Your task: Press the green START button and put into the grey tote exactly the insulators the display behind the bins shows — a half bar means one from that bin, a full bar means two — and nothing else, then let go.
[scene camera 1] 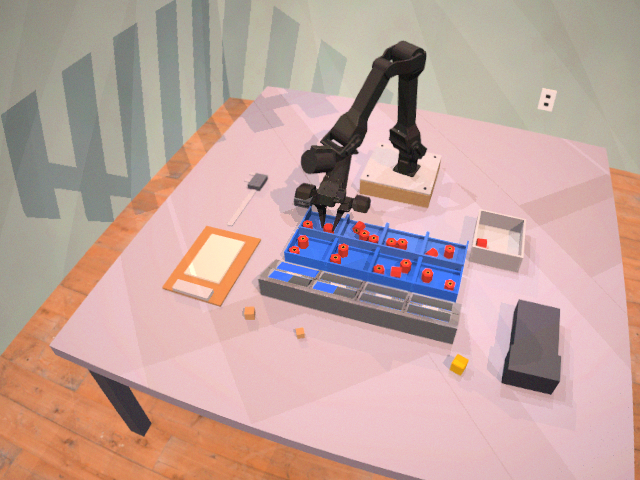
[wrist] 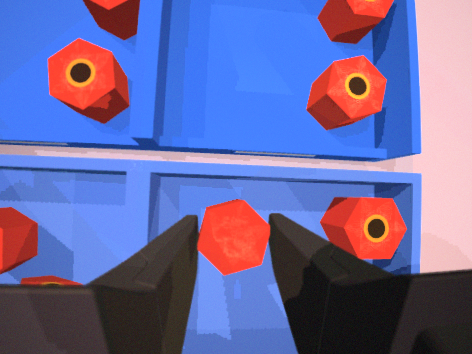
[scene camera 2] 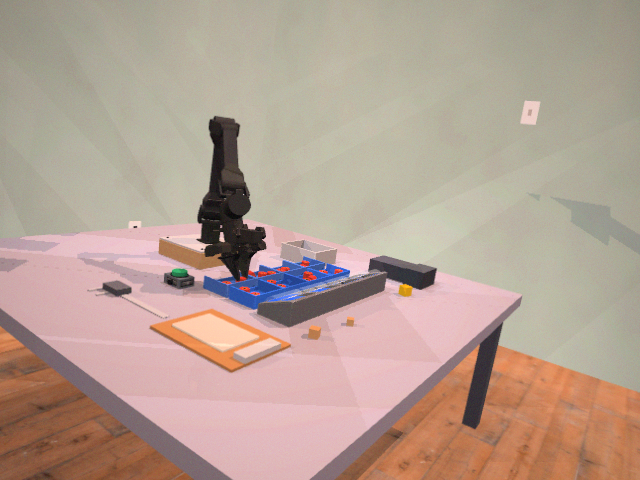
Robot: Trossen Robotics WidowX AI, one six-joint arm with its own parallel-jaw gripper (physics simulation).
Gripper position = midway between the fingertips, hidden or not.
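My gripper (scene camera 1: 328,228) is there for me to see, and scene camera 2 gives me the gripper (scene camera 2: 242,280) too. Then there's the wrist view, where you'd find my gripper (wrist: 233,225) as well.
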